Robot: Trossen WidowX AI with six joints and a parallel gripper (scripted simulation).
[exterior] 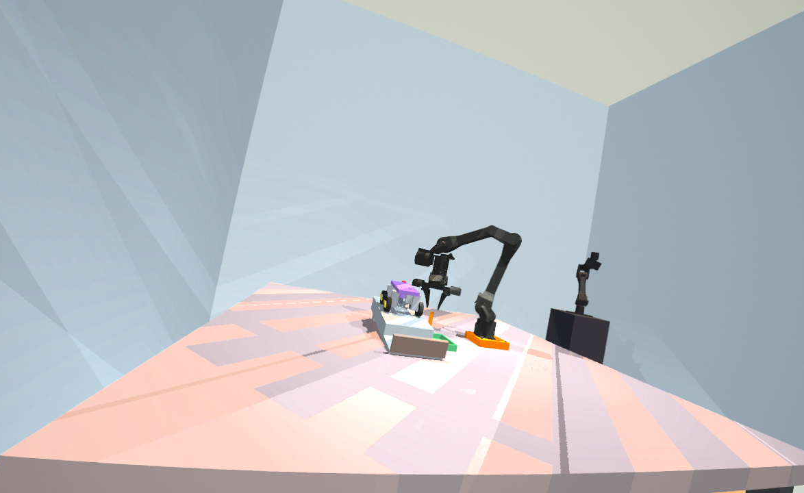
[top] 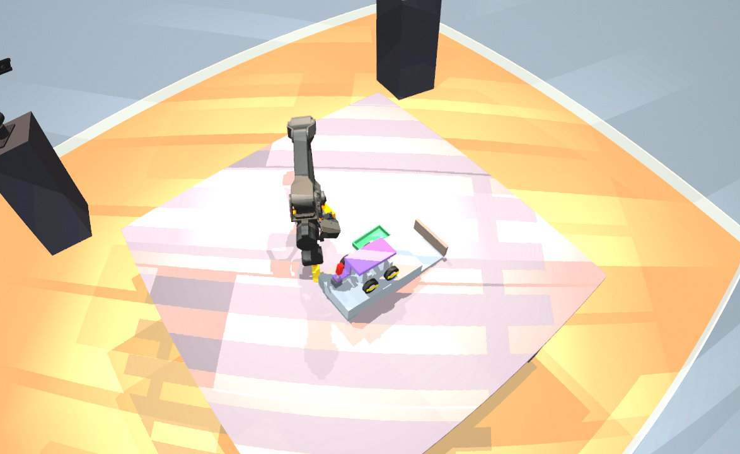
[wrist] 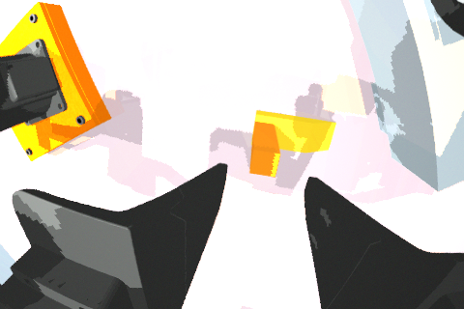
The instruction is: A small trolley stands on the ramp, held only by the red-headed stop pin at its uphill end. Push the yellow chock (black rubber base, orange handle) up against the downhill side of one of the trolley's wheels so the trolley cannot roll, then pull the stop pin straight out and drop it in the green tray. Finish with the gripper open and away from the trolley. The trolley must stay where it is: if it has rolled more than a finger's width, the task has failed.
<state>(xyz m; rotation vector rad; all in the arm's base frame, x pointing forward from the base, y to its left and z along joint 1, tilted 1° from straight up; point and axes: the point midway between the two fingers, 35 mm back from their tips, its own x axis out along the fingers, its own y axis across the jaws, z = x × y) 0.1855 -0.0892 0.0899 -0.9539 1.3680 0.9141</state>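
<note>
My gripper tip is 2 cm short of the yellow chock, 1 cm to the left of it and 6 cm above it. From my gripper tip the other things lie so: green tray (1 cm ahead, 21 cm to the left, 9 cm below); then stop pin (13 cm ahead, 2 cm to the left, 5 cm above); then purple-decked trolley (14 cm ahead, 12 cm to the left, 3 cm above).
</note>
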